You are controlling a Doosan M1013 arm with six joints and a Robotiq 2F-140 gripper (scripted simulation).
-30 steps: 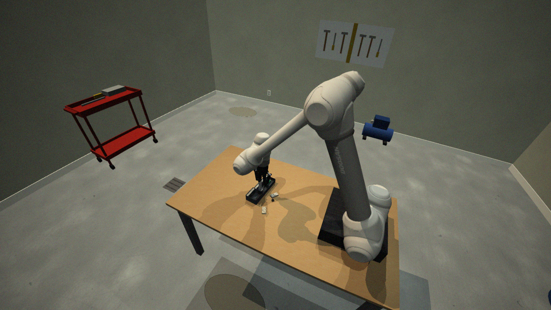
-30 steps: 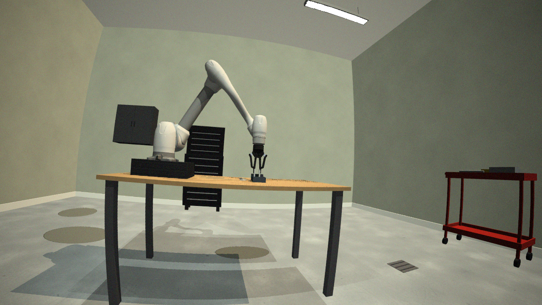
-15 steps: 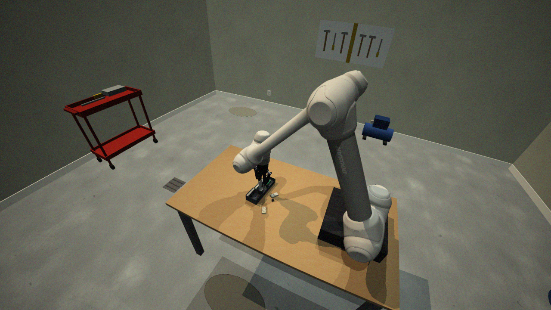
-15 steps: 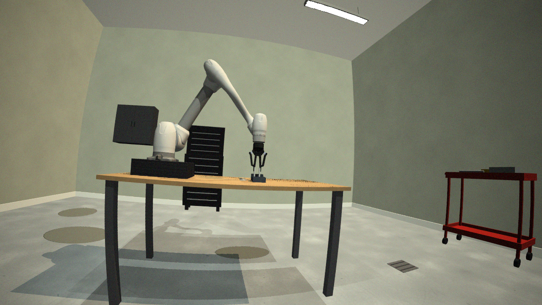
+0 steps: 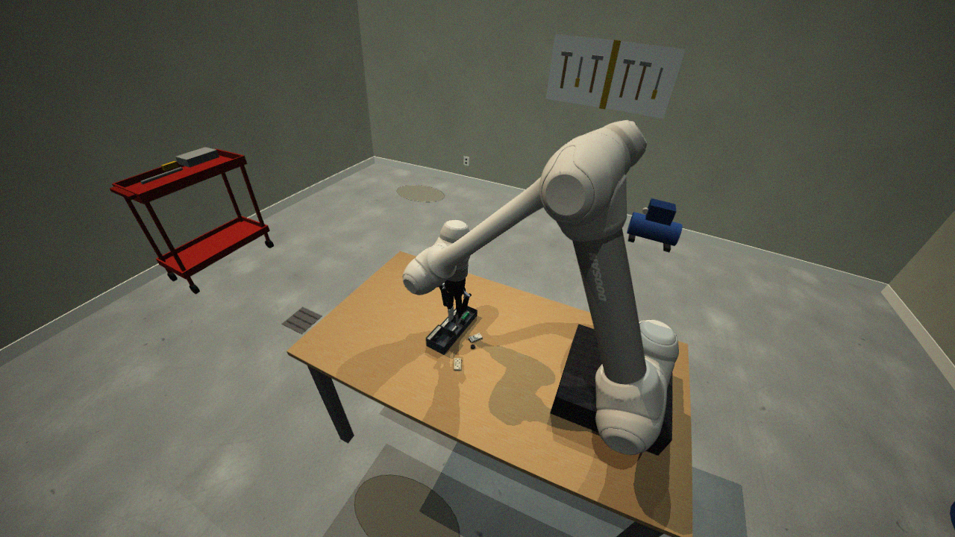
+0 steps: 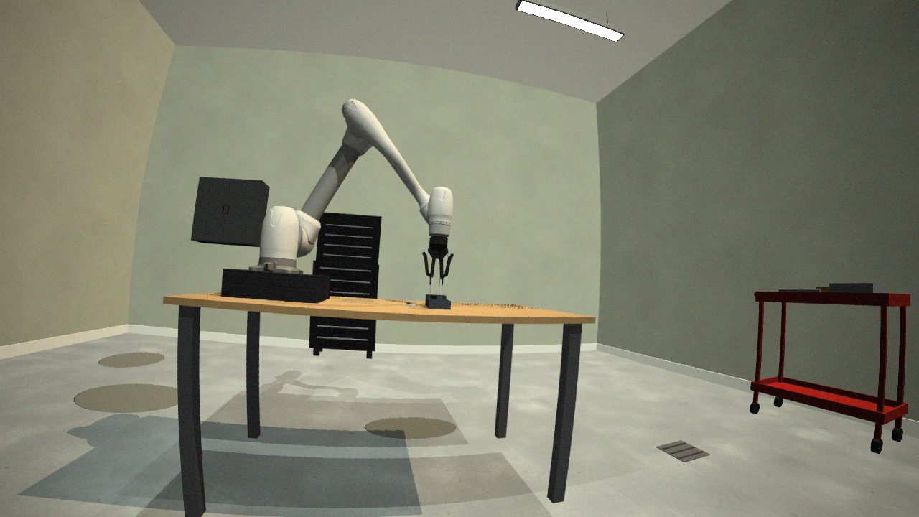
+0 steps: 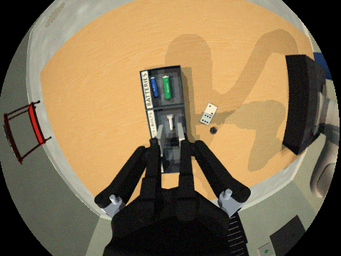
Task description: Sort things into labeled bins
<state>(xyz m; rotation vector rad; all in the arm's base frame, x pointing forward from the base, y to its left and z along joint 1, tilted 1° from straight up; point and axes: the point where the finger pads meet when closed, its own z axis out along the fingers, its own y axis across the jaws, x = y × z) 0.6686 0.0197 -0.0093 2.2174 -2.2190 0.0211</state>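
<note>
My gripper is now 11 cm past the black nut, 8 cm above it and 3 cm to the right of it. From my hand the other things lie so: green battery 8 cm to the right, 7 cm below; then black bin row 6 cm below, 1 cm ahead; then bolt 7 cm below, 1 cm to the right.
</note>
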